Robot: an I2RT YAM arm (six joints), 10 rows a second.
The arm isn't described. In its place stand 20 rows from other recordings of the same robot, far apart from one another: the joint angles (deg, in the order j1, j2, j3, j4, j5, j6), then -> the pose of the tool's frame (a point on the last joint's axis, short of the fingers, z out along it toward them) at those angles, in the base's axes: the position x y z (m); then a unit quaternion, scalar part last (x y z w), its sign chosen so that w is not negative.
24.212 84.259 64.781 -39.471 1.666 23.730 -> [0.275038 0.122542 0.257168 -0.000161 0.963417 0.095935 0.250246]
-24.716 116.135 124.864 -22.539 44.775 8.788 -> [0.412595 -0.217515 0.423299 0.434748 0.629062 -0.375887 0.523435]
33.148 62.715 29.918 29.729 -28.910 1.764 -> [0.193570 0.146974 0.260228 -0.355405 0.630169 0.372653 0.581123]
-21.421 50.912 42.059 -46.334 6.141 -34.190 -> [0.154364 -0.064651 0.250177 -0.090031 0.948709 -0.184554 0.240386]
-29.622 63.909 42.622 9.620 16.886 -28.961 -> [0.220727 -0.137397 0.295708 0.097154 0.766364 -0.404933 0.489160]
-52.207 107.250 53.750 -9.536 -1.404 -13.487 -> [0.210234 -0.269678 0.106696 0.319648 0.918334 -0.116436 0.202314]
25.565 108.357 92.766 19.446 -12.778 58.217 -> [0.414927 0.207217 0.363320 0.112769 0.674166 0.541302 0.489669]
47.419 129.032 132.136 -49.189 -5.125 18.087 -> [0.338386 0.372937 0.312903 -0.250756 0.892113 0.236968 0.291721]
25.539 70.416 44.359 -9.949 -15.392 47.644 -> [0.235567 0.123029 0.244832 0.109616 0.878280 0.363967 0.290061]
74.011 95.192 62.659 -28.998 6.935 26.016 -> [0.096362 0.320696 0.199129 -0.379902 0.889942 0.150383 0.202641]
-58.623 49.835 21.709 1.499 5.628 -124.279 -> [0.096934 -0.165652 0.203623 0.439082 -0.728160 0.523412 0.055047]
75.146 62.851 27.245 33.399 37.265 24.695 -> [0.081314 0.222507 0.250616 -0.090607 0.712120 0.354486 0.599179]
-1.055 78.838 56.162 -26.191 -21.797 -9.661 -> [0.288702 0.007905 0.252786 -0.135214 0.911803 0.144034 0.359981]
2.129 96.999 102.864 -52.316 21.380 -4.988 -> [0.363809 0.000538 0.382595 0.012039 0.915046 -0.181300 0.360106]
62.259 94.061 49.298 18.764 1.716 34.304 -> [0.165440 0.312281 0.198881 -0.197114 0.824758 0.387055 0.362090]
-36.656 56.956 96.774 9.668 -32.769 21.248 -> [0.086370 -0.040256 0.616785 -0.070766 0.418762 -0.023873 0.905020]
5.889 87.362 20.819 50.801 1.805 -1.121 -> [0.264599 0.026165 0.146623 -0.039246 0.796270 0.012558 0.603537]
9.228 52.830 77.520 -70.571 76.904 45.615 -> [0.119235 -0.015757 0.421807 0.448490 0.616594 -0.376128 0.526494]
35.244 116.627 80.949 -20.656 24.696 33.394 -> [0.360810 0.236727 0.166842 0.046825 0.935889 -0.009562 0.349039]
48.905 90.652 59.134 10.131 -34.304 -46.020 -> [0.221190 0.284124 0.262846 -0.693956 0.411149 0.257084 0.532250]
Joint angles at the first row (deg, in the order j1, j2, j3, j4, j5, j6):
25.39 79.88 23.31 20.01 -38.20 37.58
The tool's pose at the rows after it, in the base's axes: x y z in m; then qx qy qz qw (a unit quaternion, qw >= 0):
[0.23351 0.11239 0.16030 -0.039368 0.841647 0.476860 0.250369]
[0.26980 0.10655 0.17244 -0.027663 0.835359 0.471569 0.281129]
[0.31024 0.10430 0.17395 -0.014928 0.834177 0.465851 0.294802]
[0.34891 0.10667 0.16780 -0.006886 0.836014 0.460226 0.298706]
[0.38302 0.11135 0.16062 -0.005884 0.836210 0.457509 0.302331]
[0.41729 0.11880 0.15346 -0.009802 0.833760 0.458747 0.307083]
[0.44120 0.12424 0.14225 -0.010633 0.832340 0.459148 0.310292]
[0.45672 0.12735 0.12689 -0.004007 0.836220 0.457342 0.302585]
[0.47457 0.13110 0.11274 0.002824 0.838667 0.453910 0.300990]
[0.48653 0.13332 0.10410 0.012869 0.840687 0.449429 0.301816]
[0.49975 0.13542 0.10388 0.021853 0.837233 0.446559 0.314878]
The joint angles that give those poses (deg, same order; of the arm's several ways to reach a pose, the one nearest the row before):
20.71 80.55 27.86 19.84 -39.31 37.36
17.06 85.89 35.05 19.79 -39.64 36.29
14.59 93.80 43.20 19.90 -39.81 35.83
13.43 102.15 51.51 19.53 -39.64 35.48
12.95 109.49 59.44 18.92 -39.57 35.09
12.88 116.79 68.16 18.11 -39.75 34.87
12.88 122.59 74.33 18.17 -39.68 34.92
12.84 127.26 78.61 17.54 -39.53 35.22
12.84 132.22 83.90 16.82 -38.89 35.59
12.84 135.42 87.61 16.18 -37.87 36.29
12.82 137.84 91.62 16.16 -36.47 37.32

